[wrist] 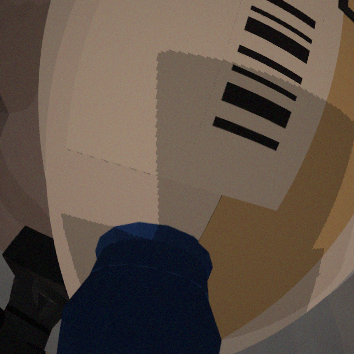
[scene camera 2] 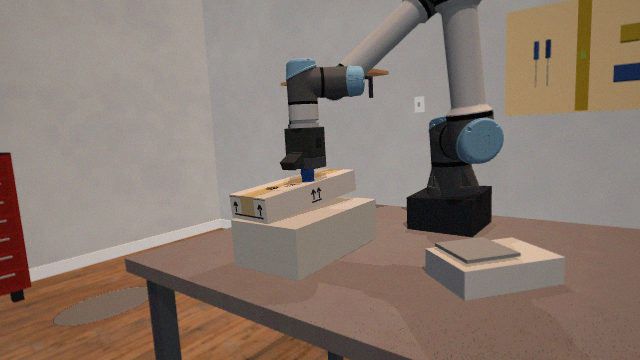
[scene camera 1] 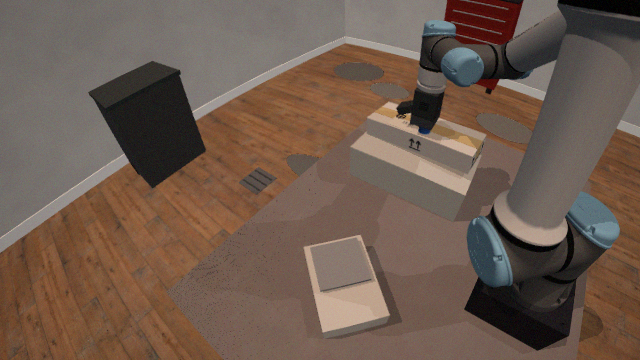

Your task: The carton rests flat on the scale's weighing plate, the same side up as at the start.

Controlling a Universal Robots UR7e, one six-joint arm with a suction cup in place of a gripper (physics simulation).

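Places are measured from the arm's base along level axes (x back, y right, z up), in metres.
Where they show: hand at its tool point: (wrist: 160, 231) (scene camera 2: 307, 185) (scene camera 1: 422, 134); arm's base at its link origin: (wrist: 41, 291) (scene camera 2: 452, 191) (scene camera 1: 533, 279).
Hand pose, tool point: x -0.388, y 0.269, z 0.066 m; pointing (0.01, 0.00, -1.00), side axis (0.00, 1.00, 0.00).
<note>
Each offset is from my tool point to the top centre of the thing. Level surfaces: height alone.
The long white carton {dx +0.000, dy +0.033, dz +0.025 m} (scene camera 1: 445, 154) (scene camera 2: 290, 204) (wrist: 110, 110) with tan tape and a barcode hangs on my suction cup (scene camera 1: 424, 131) (scene camera 2: 307, 175) (wrist: 150, 234), which touches its top face. The carton is over the pale block {dx -0.001, dy -0.003, dz -0.060 m} (scene camera 1: 400, 182) (scene camera 2: 265, 247), its label side up. In the scene camera 2 view it is slightly tilted: its near end is low at the block's top, and the gap below it grows toward its raised far end. The scale {dx +0.004, dy -0.445, dz -0.104 m} (scene camera 1: 350, 310) (scene camera 2: 520, 281) stands apart from it, with its grey weighing plate {dx -0.022, dy -0.420, dz -0.104 m} (scene camera 1: 342, 264) (scene camera 2: 477, 250) bare.
The block and scale stand on the brown table {dz -0.174 m} (scene camera 1: 260, 280) (scene camera 2: 360, 300). The arm's black base (scene camera 1: 520, 320) (scene camera 2: 447, 215) is at the table's side. A dark cabinet (scene camera 1: 160, 125) and a red drawer unit (scene camera 1: 482, 25) (scene camera 2: 10, 225) are beyond the table.
</note>
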